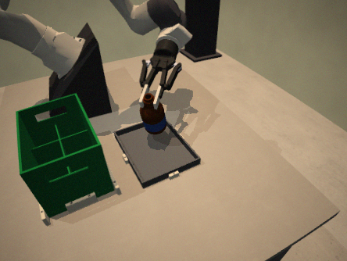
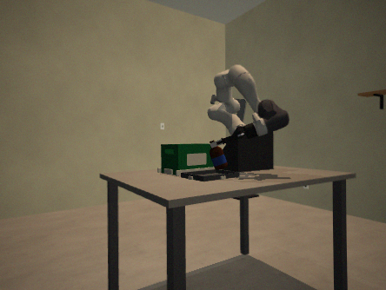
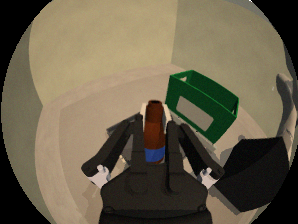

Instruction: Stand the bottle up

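My gripper is now 6 cm above the bottle. Round my hand: green crate: 28 cm to the right, 10 cm below; dark tray: 3 cm ahead, 1 cm to the right, 17 cm below.
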